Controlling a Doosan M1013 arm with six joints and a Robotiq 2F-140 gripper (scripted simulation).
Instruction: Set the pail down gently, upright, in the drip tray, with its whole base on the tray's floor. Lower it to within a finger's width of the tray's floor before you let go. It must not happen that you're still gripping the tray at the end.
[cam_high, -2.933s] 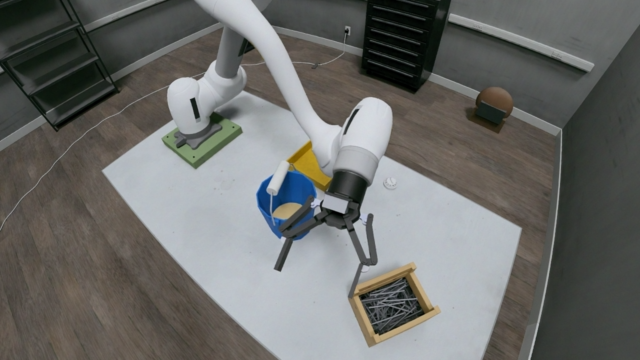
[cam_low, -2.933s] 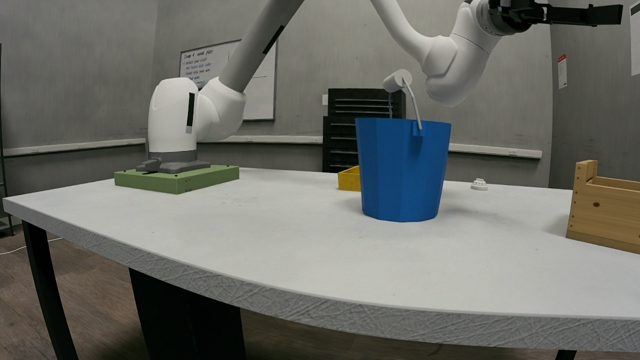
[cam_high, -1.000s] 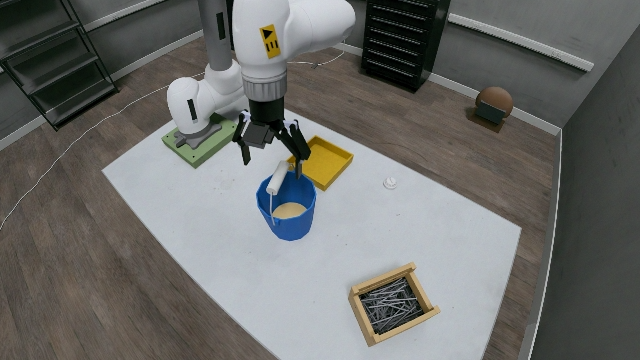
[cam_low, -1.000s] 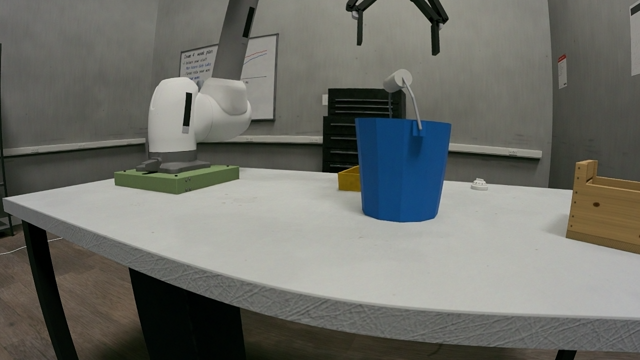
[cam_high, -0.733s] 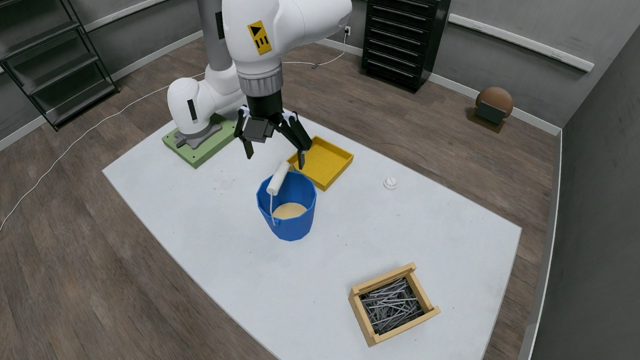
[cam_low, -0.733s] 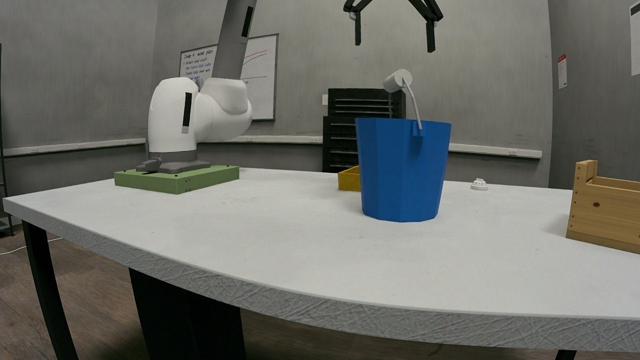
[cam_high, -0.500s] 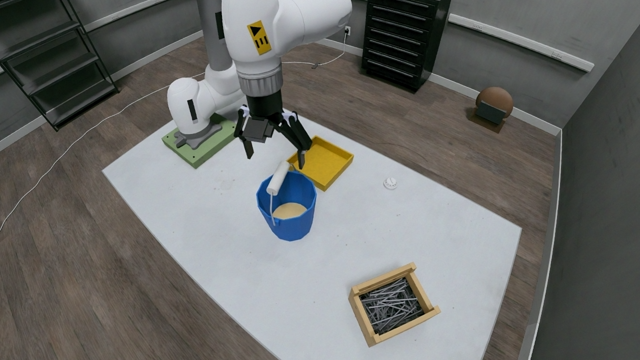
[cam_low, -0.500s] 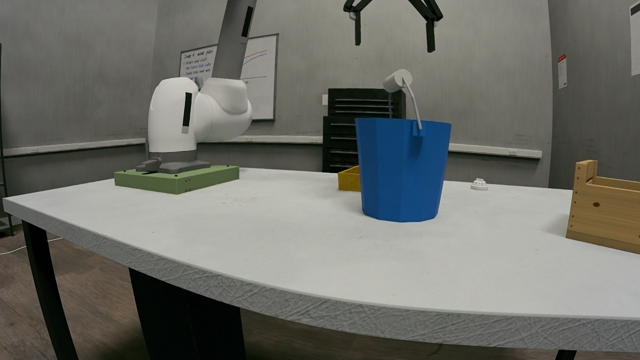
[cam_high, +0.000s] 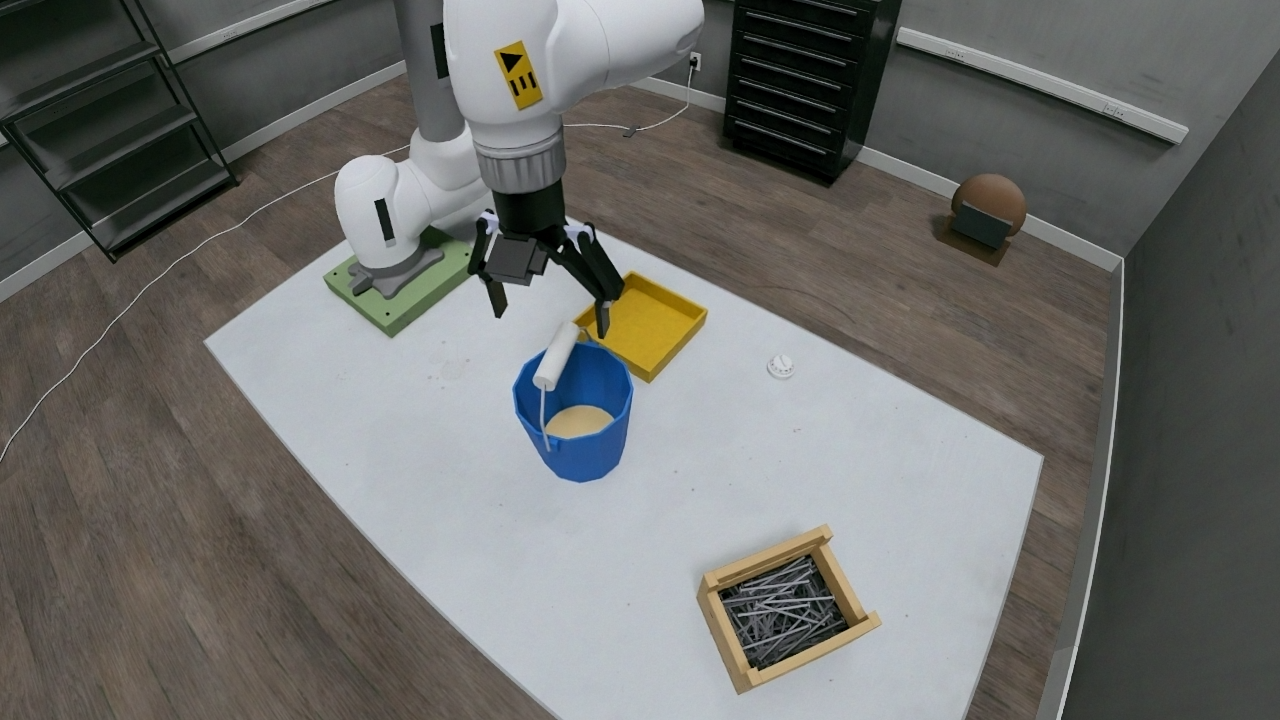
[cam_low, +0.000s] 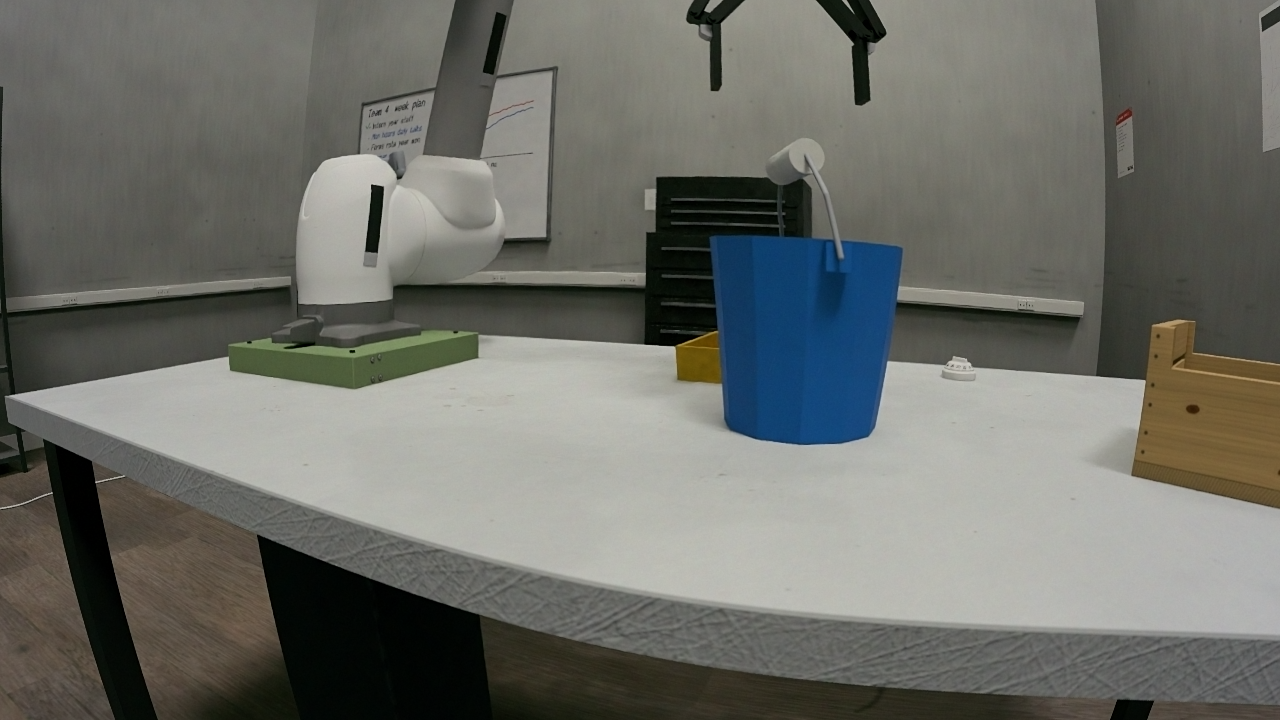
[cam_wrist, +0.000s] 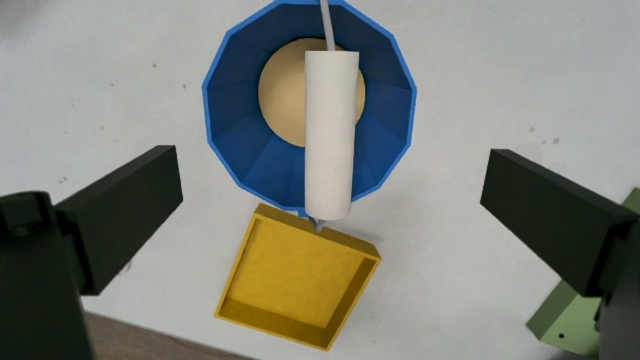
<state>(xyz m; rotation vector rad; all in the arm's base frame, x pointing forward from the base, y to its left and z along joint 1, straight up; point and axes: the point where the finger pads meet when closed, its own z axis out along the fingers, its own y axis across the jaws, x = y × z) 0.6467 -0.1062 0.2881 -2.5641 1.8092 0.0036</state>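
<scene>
Right now the pail handle is 11 cm below my hand. Also, from my hand: blue pail 1 cm ahead, 18 cm below; then yellow drip tray 6 cm behind, 29 cm to the left, 32 cm below; then wooden crate 44 cm ahead, 8 cm to the right, 27 cm below.
</scene>
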